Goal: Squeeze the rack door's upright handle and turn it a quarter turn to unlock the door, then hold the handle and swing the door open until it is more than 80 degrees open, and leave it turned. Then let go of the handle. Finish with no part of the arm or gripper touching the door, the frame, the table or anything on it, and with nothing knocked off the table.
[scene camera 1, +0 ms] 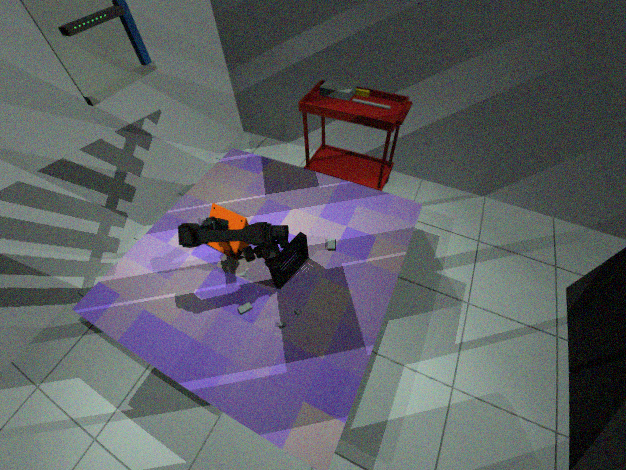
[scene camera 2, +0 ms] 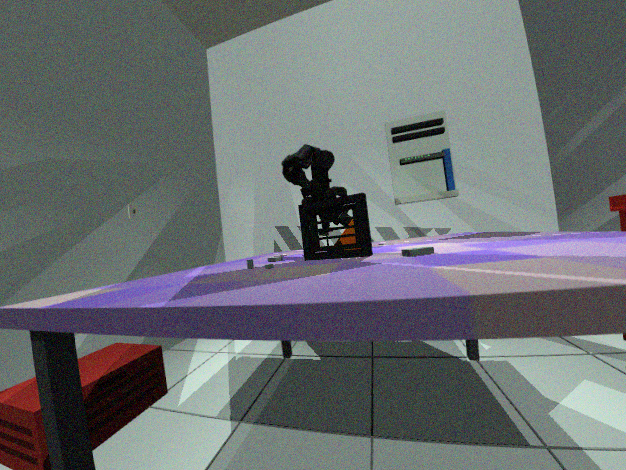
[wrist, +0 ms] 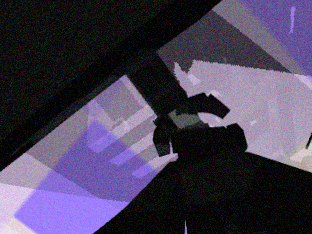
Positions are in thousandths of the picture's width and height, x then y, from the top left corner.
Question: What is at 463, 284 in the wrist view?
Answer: A black rack.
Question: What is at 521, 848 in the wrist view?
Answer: My gripper.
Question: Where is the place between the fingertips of my gripper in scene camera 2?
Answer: At 520, 471
